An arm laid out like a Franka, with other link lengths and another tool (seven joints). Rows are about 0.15 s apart.
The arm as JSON. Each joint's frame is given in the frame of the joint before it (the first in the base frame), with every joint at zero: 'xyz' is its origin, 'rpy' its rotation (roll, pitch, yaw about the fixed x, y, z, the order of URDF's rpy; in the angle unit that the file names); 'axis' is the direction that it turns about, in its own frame. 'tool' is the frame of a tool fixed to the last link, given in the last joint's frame.
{
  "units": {
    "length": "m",
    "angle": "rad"
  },
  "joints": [
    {
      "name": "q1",
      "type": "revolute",
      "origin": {
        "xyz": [
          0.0,
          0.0,
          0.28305
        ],
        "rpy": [
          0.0,
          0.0,
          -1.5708
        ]
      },
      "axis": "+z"
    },
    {
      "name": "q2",
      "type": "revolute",
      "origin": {
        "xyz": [
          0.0,
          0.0,
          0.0
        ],
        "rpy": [
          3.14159,
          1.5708,
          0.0
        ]
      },
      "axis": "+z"
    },
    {
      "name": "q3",
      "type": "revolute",
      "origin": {
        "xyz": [
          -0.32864,
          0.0,
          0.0
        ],
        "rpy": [
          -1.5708,
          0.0,
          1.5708
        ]
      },
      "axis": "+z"
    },
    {
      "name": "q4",
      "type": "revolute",
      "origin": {
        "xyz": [
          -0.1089,
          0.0,
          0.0
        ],
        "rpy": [
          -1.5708,
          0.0,
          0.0
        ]
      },
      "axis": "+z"
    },
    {
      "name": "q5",
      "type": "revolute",
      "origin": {
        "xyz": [
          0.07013,
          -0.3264,
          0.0
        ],
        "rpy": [
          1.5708,
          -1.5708,
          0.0
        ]
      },
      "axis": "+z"
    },
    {
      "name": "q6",
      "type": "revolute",
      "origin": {
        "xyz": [
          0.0,
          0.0,
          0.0
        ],
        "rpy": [
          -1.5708,
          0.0,
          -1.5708
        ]
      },
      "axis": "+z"
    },
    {
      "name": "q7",
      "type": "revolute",
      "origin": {
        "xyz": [
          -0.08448,
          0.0,
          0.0
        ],
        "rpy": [
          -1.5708,
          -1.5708,
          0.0
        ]
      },
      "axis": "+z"
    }
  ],
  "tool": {
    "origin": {
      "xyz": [
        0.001,
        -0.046,
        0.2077
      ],
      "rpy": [
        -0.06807,
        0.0,
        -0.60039
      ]
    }
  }
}
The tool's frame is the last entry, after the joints.
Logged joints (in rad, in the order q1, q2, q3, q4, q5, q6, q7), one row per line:
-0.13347 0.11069 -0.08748 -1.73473 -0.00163 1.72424 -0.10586
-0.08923 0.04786 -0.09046 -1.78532 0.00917 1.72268 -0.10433
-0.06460 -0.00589 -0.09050 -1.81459 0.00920 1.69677 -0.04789
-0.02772 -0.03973 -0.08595 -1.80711 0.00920 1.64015 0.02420
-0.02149 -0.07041 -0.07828 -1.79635 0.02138 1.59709 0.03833
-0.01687 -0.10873 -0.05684 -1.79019 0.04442 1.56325 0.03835
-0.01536 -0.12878 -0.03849 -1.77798 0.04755 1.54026 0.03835
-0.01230 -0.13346 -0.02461 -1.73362 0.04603 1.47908 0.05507
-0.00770 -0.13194 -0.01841 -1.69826 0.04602 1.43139 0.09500
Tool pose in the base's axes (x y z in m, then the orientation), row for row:
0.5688 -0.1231 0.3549 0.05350 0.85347 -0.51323 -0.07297
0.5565 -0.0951 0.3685 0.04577 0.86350 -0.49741 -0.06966
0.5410 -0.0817 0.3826 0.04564 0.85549 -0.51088 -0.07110
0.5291 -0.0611 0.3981 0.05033 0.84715 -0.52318 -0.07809
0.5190 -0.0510 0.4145 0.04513 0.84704 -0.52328 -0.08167
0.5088 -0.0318 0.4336 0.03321 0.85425 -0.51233 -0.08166
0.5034 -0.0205 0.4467 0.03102 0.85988 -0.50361 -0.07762
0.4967 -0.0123 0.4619 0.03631 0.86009 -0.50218 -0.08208
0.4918 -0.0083 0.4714 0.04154 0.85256 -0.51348 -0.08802
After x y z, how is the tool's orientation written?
As a quaternion, w x y z.
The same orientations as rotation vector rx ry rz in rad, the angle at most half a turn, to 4 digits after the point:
2.5936 -1.5596 -0.2217
2.6365 -1.5187 -0.2127
2.6122 -1.5600 -0.2171
2.5793 -1.5929 -0.2378
2.5872 -1.5983 -0.2495
2.6284 -1.5764 -0.2513
2.6493 -1.5516 -0.2391
2.6413 -1.5422 -0.2521
2.6098 -1.5718 -0.2694

